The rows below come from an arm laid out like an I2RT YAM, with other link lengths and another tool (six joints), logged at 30 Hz.
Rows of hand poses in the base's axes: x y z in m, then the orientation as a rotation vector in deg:
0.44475 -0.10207 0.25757 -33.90 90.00 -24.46
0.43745 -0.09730 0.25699 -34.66 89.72 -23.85
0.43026 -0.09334 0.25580 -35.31 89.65 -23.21
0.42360 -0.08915 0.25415 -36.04 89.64 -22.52
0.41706 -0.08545 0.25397 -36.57 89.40 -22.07
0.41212 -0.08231 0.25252 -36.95 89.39 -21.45
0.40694 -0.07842 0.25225 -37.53 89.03 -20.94
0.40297 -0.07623 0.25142 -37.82 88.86 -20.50
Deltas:
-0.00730 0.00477 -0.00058 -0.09 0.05 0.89
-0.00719 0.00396 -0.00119 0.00 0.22 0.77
-0.00666 0.00419 -0.00165 -0.01 0.31 0.83
-0.00654 0.00370 -0.00018 -0.05 0.01 0.65
-0.00494 0.00314 -0.00145 0.16 0.20 0.59
-0.00518 0.00389 -0.00027 -0.04 -0.08 0.75
-0.00397 0.00219 -0.00083 0.10 0.00 0.48

